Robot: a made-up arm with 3 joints. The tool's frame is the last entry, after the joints.
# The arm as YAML. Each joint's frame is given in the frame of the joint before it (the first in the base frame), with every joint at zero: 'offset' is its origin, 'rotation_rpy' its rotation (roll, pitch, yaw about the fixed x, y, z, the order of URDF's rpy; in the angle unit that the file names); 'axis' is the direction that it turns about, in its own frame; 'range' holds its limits. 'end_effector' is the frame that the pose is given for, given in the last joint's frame.
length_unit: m
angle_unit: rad
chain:
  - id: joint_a
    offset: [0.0, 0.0, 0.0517]
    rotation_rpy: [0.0, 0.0, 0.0]
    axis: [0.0, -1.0, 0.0]
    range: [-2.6, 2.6]
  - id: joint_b
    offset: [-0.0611, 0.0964, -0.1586]
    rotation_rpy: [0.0, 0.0, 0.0]
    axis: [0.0, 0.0, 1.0]
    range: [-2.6, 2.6]
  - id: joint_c
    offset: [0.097, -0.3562, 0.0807]
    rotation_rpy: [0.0, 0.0, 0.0]
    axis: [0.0, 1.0, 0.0]
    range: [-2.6, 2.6]
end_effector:
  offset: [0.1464, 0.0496, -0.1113]
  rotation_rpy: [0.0, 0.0, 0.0]
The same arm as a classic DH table. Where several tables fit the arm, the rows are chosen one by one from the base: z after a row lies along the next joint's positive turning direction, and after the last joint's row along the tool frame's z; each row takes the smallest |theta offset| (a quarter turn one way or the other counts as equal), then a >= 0, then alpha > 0; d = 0 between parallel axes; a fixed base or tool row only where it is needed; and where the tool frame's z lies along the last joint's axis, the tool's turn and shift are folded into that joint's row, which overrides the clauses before.
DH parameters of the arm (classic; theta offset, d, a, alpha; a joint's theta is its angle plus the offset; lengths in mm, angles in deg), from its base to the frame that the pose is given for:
base (fixed): 0.00 51.7 0.0 90.00
joint_a: 0.00 -96.4 -61.1 -90.00
joint_b: 0.00 -77.9 97.0 -90.00
joint_c: 0.00 -306.6 146.4 90.00
tool (fixed): 0.00 -111.3 0.0 0.00
Joint limits (deg, base to tool): -148.97..148.97 -148.97..148.97 -148.97..148.97

